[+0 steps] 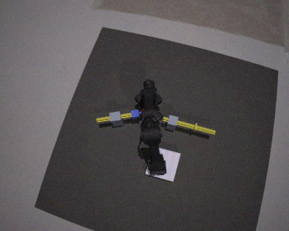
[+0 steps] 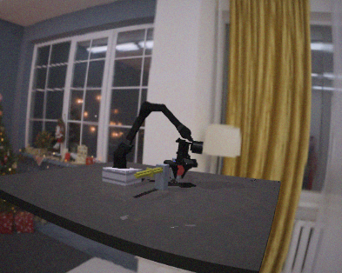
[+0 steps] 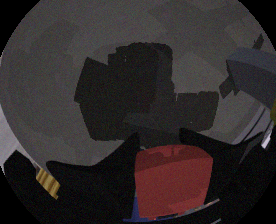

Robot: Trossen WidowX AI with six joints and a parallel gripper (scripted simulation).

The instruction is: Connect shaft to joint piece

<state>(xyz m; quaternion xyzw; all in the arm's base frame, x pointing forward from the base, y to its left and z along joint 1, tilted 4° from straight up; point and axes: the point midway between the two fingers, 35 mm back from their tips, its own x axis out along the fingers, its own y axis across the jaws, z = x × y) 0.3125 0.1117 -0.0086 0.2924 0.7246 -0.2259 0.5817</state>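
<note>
Now: gripper tip 1 cm past the red joint piece, 1 cm to the right of it and 5 cm below it.
</note>
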